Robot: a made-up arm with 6 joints. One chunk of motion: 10 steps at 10 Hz.
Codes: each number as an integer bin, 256 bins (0 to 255) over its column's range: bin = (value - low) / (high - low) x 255, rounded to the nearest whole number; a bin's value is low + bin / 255 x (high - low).
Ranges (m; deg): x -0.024..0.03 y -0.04..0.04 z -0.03..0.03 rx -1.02..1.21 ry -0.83..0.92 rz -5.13..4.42
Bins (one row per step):
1: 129 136 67 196 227 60
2: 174 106 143 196 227 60
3: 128 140 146 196 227 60
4: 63 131 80 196 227 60
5: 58 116 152 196 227 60
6: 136 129 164 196 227 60
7: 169 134 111 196 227 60
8: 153 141 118 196 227 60
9: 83 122 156 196 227 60
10: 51 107 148 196 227 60
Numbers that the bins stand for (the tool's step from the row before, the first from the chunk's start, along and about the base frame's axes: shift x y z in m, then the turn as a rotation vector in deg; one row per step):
1: 0.00332 0.00267 -0.01424 0.694 0.728 -2.883
2: 0.01285 -0.00675 0.00365 0.694 0.728 -2.883
3: 0.00311 0.00392 0.00435 0.694 0.728 -2.883
4: -0.01066 0.00110 -0.01118 0.694 0.728 -2.883
5: -0.01172 -0.00361 0.00576 0.694 0.728 -2.883
6: 0.00480 0.00047 0.00859 0.694 0.728 -2.883
7: 0.01179 0.00204 -0.00388 0.694 0.728 -2.883
8: 0.00840 0.00424 -0.00224 0.694 0.728 -2.883
9: -0.00642 -0.00173 0.00671 0.694 0.728 -2.883
10: -0.01320 -0.00643 0.00482 0.694 0.728 -2.883

